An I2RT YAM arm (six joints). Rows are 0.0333 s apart.
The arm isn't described. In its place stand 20 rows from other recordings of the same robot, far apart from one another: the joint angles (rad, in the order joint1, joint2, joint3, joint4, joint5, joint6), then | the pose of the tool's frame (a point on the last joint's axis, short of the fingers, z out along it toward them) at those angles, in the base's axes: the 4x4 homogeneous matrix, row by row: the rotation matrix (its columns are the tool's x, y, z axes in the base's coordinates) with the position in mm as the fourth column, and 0 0 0 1 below.
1.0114, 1.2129, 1.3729, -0.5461, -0.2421, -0.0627 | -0.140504, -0.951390, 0.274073, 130.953; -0.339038, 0.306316, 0.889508, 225.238; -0.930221, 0.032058, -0.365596, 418.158; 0, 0, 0, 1
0.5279, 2.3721, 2.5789, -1.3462, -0.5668, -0.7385 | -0.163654, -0.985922, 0.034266, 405.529; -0.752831, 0.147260, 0.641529, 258.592; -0.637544, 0.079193, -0.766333, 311.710; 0, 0, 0, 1
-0.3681, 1.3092, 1.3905, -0.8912, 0.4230, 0.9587 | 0.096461, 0.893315, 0.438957, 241.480; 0.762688, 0.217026, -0.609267, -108.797; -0.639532, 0.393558, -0.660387, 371.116; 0, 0, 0, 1
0.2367, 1.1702, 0.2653, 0.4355, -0.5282, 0.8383 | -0.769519, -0.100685, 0.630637, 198.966; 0.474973, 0.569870, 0.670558, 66.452; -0.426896, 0.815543, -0.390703, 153.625; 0, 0, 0, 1
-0.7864, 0.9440, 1.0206, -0.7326, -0.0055, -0.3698 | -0.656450, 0.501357, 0.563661, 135.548; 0.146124, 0.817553, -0.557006, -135.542; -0.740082, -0.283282, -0.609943, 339.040; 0, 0, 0, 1
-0.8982, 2.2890, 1.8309, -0.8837, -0.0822, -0.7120 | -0.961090, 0.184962, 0.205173, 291.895; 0.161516, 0.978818, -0.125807, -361.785; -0.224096, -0.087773, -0.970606, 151.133; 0, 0, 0, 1
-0.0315, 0.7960, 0.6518, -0.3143, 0.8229, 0.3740 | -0.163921, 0.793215, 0.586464, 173.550; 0.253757, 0.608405, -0.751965, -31.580; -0.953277, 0.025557, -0.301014, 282.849; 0, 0, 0, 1
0.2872, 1.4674, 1.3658, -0.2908, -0.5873, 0.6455 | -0.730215, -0.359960, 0.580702, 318.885; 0.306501, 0.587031, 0.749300, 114.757; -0.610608, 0.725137, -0.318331, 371.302; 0, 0, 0, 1
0.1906, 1.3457, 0.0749, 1.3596, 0.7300, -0.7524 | -0.285671, 0.432594, 0.855134, 191.968; -0.573757, 0.637514, -0.514178, 12.861; -0.767590, -0.637525, 0.066085, 163.430; 0, 0, 0, 1
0.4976, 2.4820, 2.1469, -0.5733, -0.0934, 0.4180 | -0.846616, -0.199114, 0.493554, 479.113; 0.000068, 0.927336, 0.374229, 264.028; -0.532205, 0.316862, -0.785084, 165.071; 0, 0, 0, 1
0.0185, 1.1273, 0.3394, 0.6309, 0.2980, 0.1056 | -0.126760, 0.287226, 0.949438, 228.912; 0.098430, 0.956078, -0.276093, -6.219; -0.987038, 0.058456, -0.149465, 203.717; 0, 0, 0, 1
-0.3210, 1.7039, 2.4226, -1.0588, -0.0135, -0.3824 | -0.406896, 0.163379, 0.898745, 287.913; -0.257906, 0.923301, -0.284606, -95.224; -0.876311, -0.347597, -0.333551, 545.075; 0, 0, 0, 1
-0.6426, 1.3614, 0.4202, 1.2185, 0.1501, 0.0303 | 0.240495, 0.700714, 0.671686, 207.276; -0.142614, 0.709995, -0.689615, -161.815; -0.960116, 0.070056, 0.270682, 238.933; 0, 0, 0, 1
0.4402, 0.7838, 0.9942, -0.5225, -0.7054, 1.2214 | -0.924389, -0.041148, 0.379226, 131.573; 0.355324, 0.268718, 0.895285, 87.488; -0.138744, 0.962340, -0.233779, 378.679; 0, 0, 0, 1
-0.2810, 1.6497, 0.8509, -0.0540, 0.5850, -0.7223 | -0.926497, -0.043031, 0.373834, 304.796; -0.306256, 0.663479, -0.682644, -108.436; -0.218656, -0.746956, -0.627890, 164.903; 0, 0, 0, 1
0.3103, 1.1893, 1.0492, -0.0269, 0.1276, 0.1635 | -0.186023, -0.155161, 0.970217, 268.465; 0.109897, 0.977971, 0.177472, 81.328; -0.976380, 0.139637, -0.164873, 365.552; 0, 0, 0, 1
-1.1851, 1.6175, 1.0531, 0.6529, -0.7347, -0.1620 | -0.037559, 0.435963, 0.899181, 161.851; -0.225634, 0.872878, -0.432635, -335.179; -0.973488, -0.219135, 0.065584, 305.731; 0, 0, 0, 1
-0.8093, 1.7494, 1.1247, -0.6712, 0.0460, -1.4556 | -0.803135, -0.575599, 0.153819, 226.835; -0.595661, 0.770199, -0.227996, -240.319; 0.012763, -0.274735, -0.961435, 173.233; 0, 0, 0, 1
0.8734, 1.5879, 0.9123, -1.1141, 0.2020, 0.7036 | -0.981952, -0.188352, 0.017156, 152.913; -0.185092, 0.938362, -0.291921, 171.387; 0.038885, -0.289828, -0.956289, 164.791; 0, 0, 0, 1
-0.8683, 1.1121, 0.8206, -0.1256, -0.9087, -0.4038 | -0.241997, -0.099812, 0.965129, 178.230; -0.087991, 0.992854, 0.080616, -167.078; -0.966279, -0.065414, -0.249051, 298.426; 0, 0, 0, 1
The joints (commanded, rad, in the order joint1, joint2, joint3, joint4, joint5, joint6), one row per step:
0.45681, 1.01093, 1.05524, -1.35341, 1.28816, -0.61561
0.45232, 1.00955, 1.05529, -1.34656, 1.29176, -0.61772
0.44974, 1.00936, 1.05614, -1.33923, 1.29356, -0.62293
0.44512, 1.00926, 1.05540, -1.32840, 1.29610, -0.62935
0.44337, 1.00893, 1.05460, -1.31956, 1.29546, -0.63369
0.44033, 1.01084, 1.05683, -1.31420, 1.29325, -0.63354
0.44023, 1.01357, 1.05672, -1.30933, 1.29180, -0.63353
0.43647, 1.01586, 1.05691, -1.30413, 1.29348, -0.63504
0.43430, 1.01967, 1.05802, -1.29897, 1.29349, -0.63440
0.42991, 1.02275, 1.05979, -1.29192, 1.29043, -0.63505
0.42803, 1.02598, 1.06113, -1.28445, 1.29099, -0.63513
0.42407, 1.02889, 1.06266, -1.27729, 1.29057, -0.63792
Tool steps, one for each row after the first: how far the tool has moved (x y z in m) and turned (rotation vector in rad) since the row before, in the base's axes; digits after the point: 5 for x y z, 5 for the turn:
0.00037, -0.00058, 0.00045, -0.00051, -0.00721, -0.00487
0.00058, -0.00015, 0.00047, -0.00044, -0.00395, -0.00169
0.00089, -0.00034, 0.00015, -0.00090, -0.00488, -0.00365
0.00063, 0.00002, 0.00002, 0.00205, -0.00367, -0.00044
0.00088, -0.00005, 0.00041, 0.00441, -0.00436, -0.00243
0.00089, 0.00042, -0.00030, 0.00212, -0.00126, 0.00033
0.00093, -0.00020, -0.00006, -0.00086, -0.00223, -0.00387
0.00119, 0.00020, -0.00006, 0.00134, -0.00277, -0.00234
0.00128, -0.00010, 0.00016, 0.00474, -0.00345, -0.00328
0.00124, 0.00025, 0.00015, 0.00180, -0.00523, -0.00203
0.00123, -0.00010, 0.00020, 0.00142, -0.00276, -0.00310

